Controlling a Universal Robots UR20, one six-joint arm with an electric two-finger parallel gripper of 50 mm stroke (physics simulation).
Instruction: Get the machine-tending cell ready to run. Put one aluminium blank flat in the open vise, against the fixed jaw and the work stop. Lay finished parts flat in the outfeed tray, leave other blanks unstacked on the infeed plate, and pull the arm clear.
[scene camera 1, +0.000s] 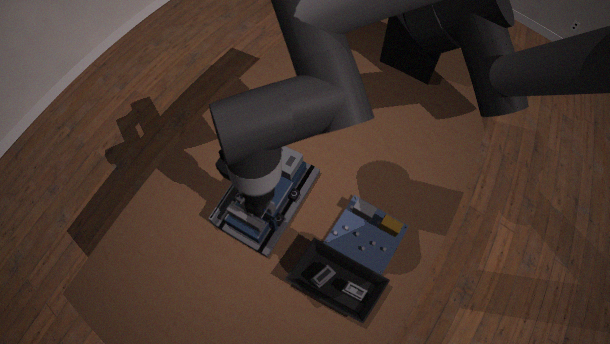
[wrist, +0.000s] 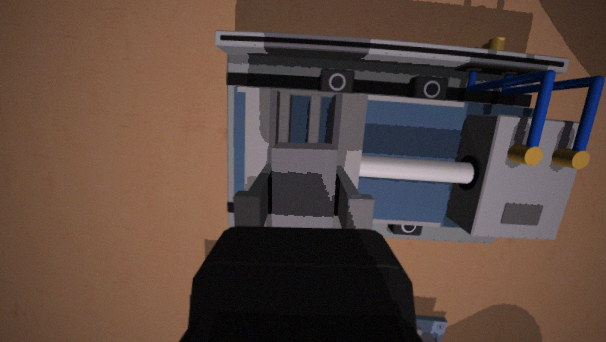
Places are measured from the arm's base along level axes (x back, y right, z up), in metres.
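Where they show: gripper, fingertip midpoint: (scene camera 1: 253, 207) (wrist: 303, 179); arm's base, origin of the base link: (scene camera 1: 423, 26).
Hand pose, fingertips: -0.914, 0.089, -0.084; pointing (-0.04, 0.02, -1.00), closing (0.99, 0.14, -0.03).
Things, the pixels of their top centre, and the offset from my fingertips, as dx, dy, dz. "*": a spot on its surface instead.
- grey aluminium blank, middle of its top: (wrist: 302, 201) +0.001, -0.004, +0.033
- vise's fixed jaw, middle of its top: (wrist: 259, 163) (scene camera 1: 244, 215) -0.032, +0.006, +0.001
- vise, middle of its top: (wrist: 405, 167) (scene camera 1: 262, 183) +0.067, +0.021, +0.003
- grey blank, middle of its top: (scene camera 1: 365, 207) +0.186, -0.232, -0.052
- yellow block, middle of its top: (scene camera 1: 392, 223) +0.188, -0.322, -0.052
- blue infeed plate, middle of its top: (scene camera 1: 368, 234) +0.137, -0.279, -0.088
- vise's grey actuator block, surface spot: (wrist: 525, 200) (scene camera 1: 286, 159) * +0.163, +0.012, +0.000
- white rod, middle of its top: (wrist: 417, 171) +0.082, +0.018, -0.010
- raised rail, middle of its top: (wrist: 397, 47) +0.058, +0.110, -0.046
My gripper (wrist: 303, 179) is shut on a grey aluminium blank (wrist: 304, 160). The blank is between the vise's fixed jaw (wrist: 254, 115) and moving jaw (wrist: 354, 120); its seating height and any contact with the work stop cannot be told. In the scene view the wrist largely hides the blank and fingers over the vise (scene camera 1: 284, 189) (wrist: 415, 112). Two finished parts (scene camera 1: 323, 276) (scene camera 1: 355, 290) with pockets lie apart in the black outfeed tray (scene camera 1: 350, 259). A grey blank (scene camera 1: 365, 209) and a yellow block (scene camera 1: 392, 225) rest side by side, unstacked, on the blue infeed plate (scene camera 1: 377, 257).
The vise's grey actuator block (scene camera 1: 292, 161) (wrist: 525, 200) carries blue hoses (wrist: 540, 110) with yellow fittings. A white rod (wrist: 417, 169) joins it to the moving jaw. A raised rail (wrist: 390, 52) runs along one vise side. Small pins stand on the infeed plate, close beside the tray.
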